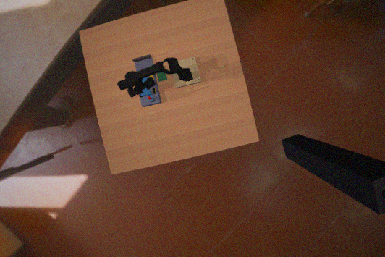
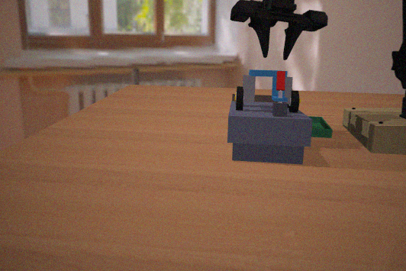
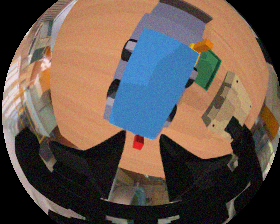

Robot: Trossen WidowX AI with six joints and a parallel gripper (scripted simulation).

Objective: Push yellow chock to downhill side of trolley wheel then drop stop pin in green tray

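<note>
The red-headed stop pin is 60 mm to the left of my gripper tip and 60 mm below it. Round my gripper tip: yellow chock (120 mm to the right, 100 mm below, 50 mm behind); then trolley (70 mm below, 40 mm to the right, 10 mm ahead).
</note>
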